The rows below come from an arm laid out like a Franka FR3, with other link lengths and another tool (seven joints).
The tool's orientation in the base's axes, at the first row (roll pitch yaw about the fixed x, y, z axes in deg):
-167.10, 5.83, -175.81
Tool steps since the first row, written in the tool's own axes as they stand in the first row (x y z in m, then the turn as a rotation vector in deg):
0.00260, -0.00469, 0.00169, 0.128, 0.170, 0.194
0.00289, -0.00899, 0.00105, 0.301, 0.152, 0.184
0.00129, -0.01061, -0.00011, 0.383, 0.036, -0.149
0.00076, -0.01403, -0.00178, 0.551, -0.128, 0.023
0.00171, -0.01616, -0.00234, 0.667, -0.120, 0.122
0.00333, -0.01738, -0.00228, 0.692, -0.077, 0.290
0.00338, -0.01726, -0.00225, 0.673, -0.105, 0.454
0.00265, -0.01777, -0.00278, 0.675, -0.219, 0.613
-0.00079, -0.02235, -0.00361, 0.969, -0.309, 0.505
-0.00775, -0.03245, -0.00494, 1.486, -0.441, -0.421
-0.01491, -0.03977, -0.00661, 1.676, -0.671, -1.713
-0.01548, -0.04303, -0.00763, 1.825, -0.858, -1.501
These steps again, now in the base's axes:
-0.00216, -0.00512, -0.00086, -0.113, 0.114, -0.239
-0.00231, -0.00919, 0.00068, -0.285, 0.087, -0.243
-0.00078, -0.01040, 0.00233, -0.399, 0.039, 0.098
-0.00028, -0.01333, 0.00476, -0.538, -0.170, -0.050
-0.00118, -0.01536, 0.00568, -0.642, -0.192, -0.159
-0.00272, -0.01668, 0.00573, -0.649, -0.188, -0.334
-0.00277, -0.01657, 0.00567, -0.610, -0.249, -0.485
-0.00209, -0.01690, 0.00637, -0.589, -0.394, -0.614
0.00145, -0.02093, 0.00854, -0.888, -0.480, -0.520
0.00870, -0.02997, 0.01278, -1.501, -0.447, 0.355
0.01597, -0.03622, 0.01676, -1.827, -0.406, 1.640
0.01657, -0.03913, 0.01853, -1.942, -0.645, 1.461

